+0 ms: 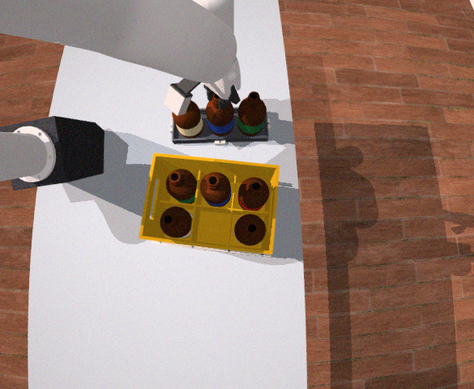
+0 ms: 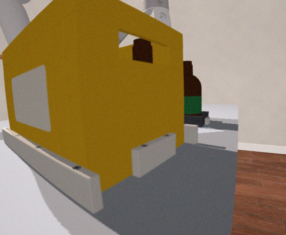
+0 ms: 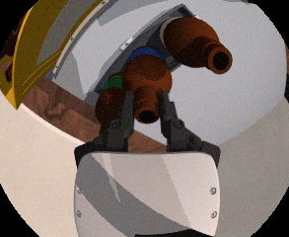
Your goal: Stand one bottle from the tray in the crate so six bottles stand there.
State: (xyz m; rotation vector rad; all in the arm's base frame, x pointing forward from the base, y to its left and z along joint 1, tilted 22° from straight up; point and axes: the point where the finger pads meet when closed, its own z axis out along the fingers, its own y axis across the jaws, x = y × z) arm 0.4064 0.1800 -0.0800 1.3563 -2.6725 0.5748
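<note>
My hand is 8 cm short of the green-label bottle, 7 cm above it and 1 cm to the right of it. Round my hand: crate: 25 cm to the right, 7 cm below, 2 cm ahead; then cream-labelled bottle: 9 cm behind, 7 cm below, 2 cm to the right; then dark tray: 14 cm below.
</note>
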